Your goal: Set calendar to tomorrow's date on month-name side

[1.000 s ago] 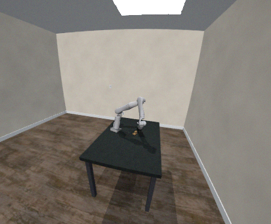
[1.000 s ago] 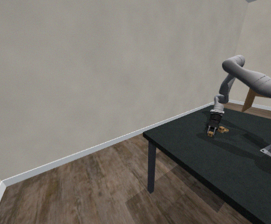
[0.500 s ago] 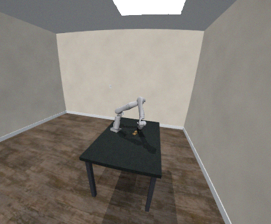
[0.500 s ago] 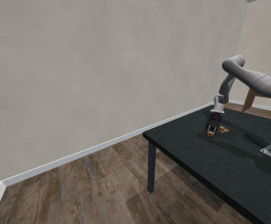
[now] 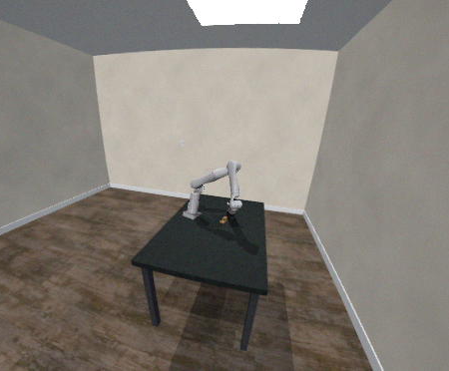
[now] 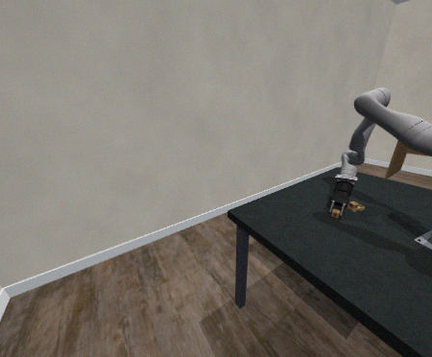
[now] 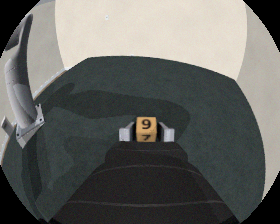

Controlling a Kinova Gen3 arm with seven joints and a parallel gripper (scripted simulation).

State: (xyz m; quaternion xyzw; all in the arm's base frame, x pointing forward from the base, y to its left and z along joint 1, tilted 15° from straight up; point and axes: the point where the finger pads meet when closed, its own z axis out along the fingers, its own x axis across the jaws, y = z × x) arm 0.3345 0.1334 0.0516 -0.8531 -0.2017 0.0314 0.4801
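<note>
Right now the wooden date cube is 10 mm to the left of my hand and 10 mm below it.
</note>
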